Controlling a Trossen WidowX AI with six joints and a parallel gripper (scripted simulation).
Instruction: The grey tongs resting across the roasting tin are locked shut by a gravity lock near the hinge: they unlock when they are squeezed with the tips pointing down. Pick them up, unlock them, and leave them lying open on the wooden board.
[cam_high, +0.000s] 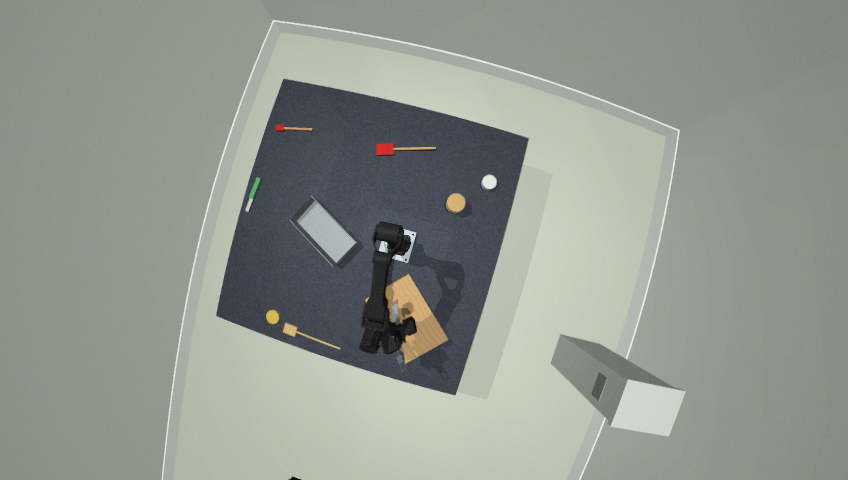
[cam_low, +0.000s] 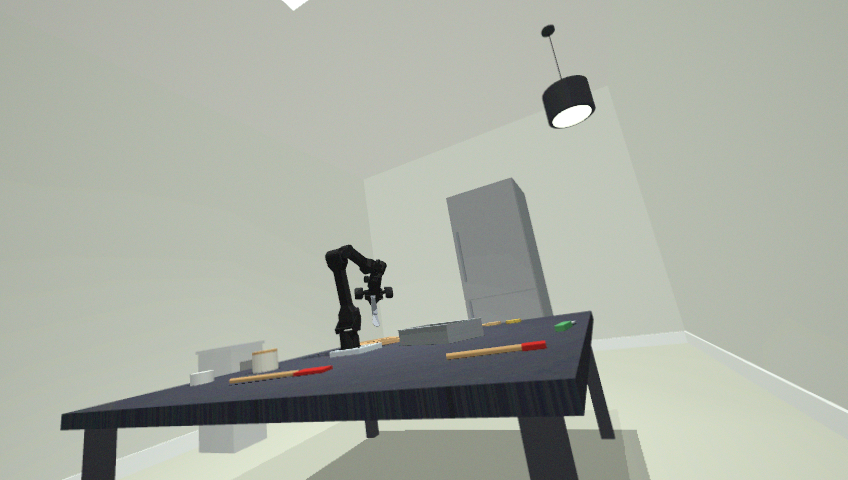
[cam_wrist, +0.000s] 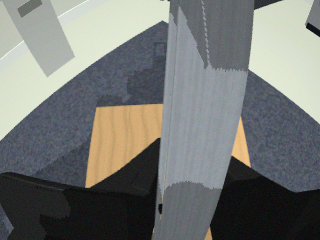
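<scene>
Now: the wooden board 19 cm below my gripper tip, 3 cm to the right of it and 1 cm ahead of it. From my gripper tip the other things lie so: tan-lidded jar: 58 cm to the right, 16 cm below, 16 cm behind; roasting tin: 43 cm ahead, 40 cm to the right, 17 cm below; yellow disc: 67 cm ahead, 19 cm below, 5 cm to the left.
</scene>
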